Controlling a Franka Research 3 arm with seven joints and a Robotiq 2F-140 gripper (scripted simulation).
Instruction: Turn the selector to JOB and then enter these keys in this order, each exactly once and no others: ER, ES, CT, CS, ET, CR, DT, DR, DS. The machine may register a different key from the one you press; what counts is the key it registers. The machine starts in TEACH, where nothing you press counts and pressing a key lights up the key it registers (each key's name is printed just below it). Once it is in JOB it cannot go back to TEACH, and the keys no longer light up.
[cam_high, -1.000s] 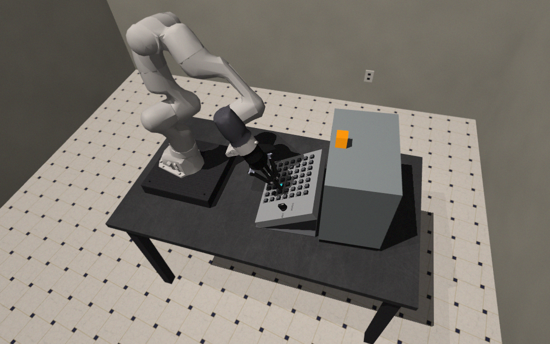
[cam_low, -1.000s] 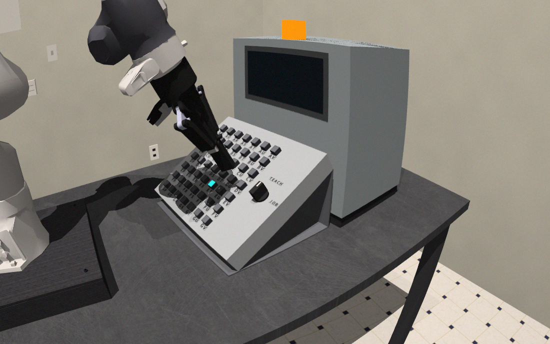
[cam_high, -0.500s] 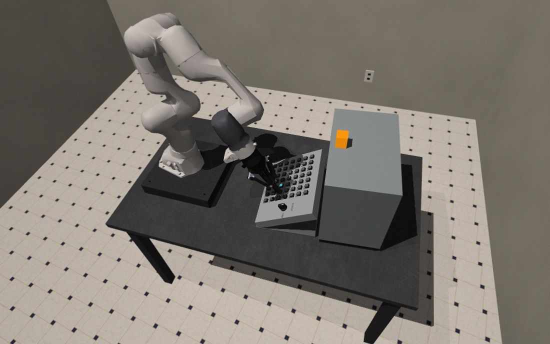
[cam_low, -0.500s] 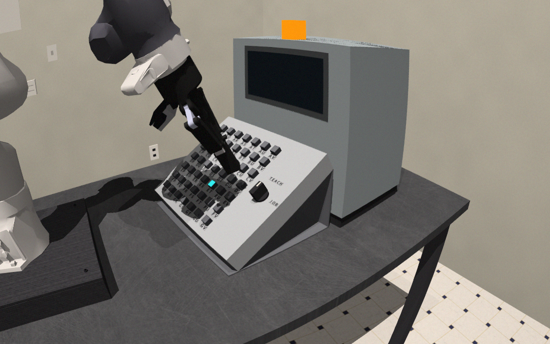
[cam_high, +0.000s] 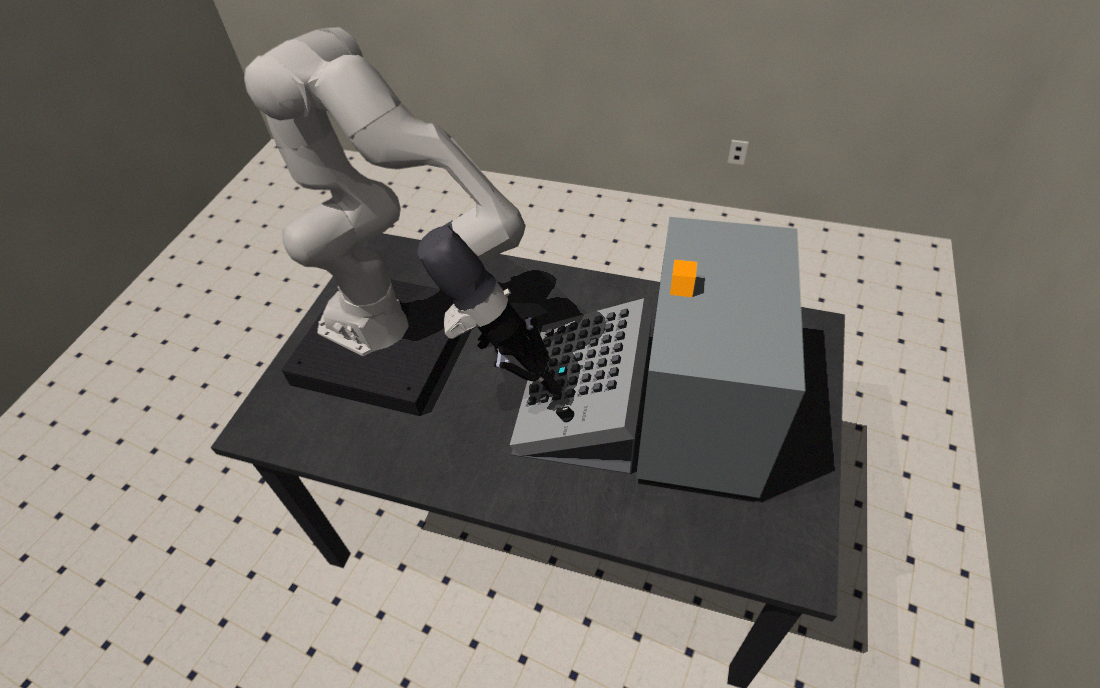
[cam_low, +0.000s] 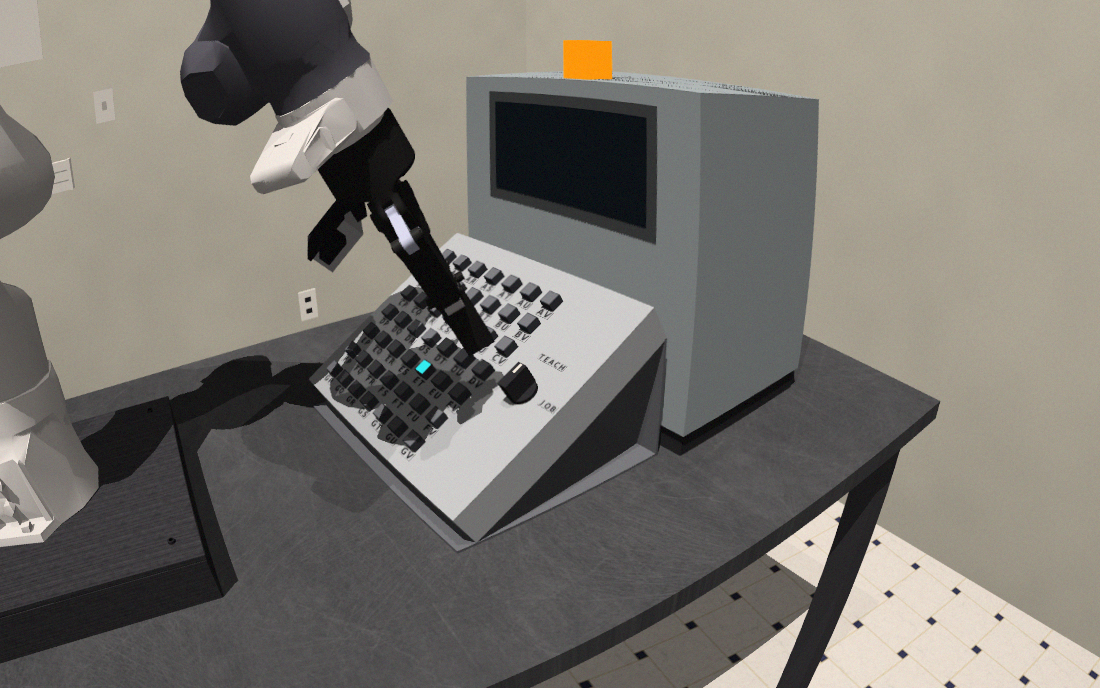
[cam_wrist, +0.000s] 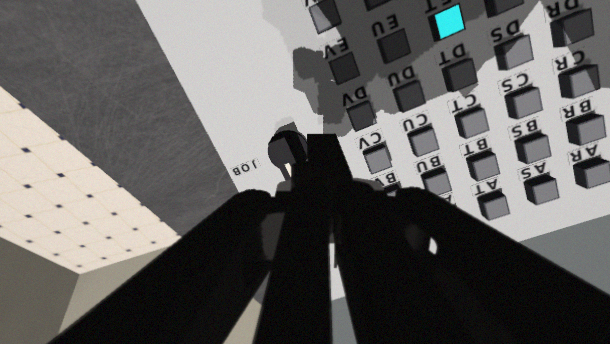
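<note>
Now: the black selector knob 6 cm below my hand, 4 cm ahead of it and 2 cm to the right of it. Round my hand: grey keypad console (11 cm below, 9 cm to the left, 5 cm ahead).
</note>
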